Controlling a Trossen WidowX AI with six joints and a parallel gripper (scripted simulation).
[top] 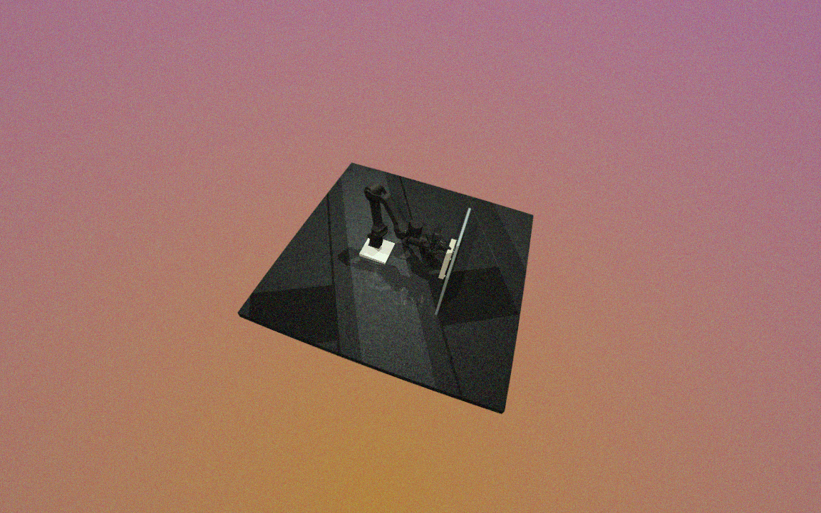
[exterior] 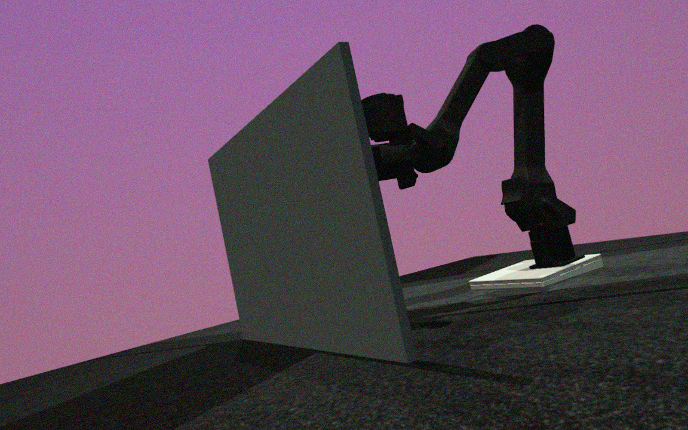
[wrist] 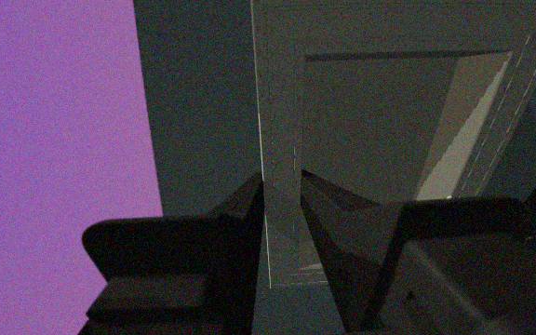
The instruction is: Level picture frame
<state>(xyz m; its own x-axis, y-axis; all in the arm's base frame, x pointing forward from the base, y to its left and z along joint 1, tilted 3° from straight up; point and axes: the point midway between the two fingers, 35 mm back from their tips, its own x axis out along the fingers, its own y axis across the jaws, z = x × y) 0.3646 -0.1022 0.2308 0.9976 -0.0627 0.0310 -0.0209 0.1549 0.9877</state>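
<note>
Now: gripper tip 10 mm to the left of the picture frame and 50 mm above it. From my gripper tip the other things lie so: wall panel 20 mm ahead, 10 mm to the left, 70 mm below.
</note>
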